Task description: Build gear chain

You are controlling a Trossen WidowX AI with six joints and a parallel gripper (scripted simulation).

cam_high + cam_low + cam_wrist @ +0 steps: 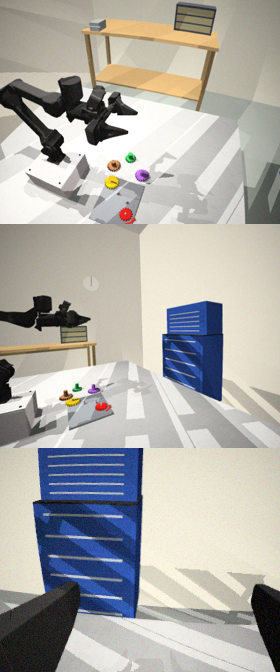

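Right now my gripper tip is 39 cm above the green gear, 14 cm to the right of it and 6 cm past it. From my gripper tip the other things lie so: red gear 39 cm below, 13 cm to the right, 1 cm ahead; then purple gear 39 cm below, 7 cm to the left, 2 cm ahead; then yellow gear 39 cm below, 10 cm behind, 1 cm to the right.
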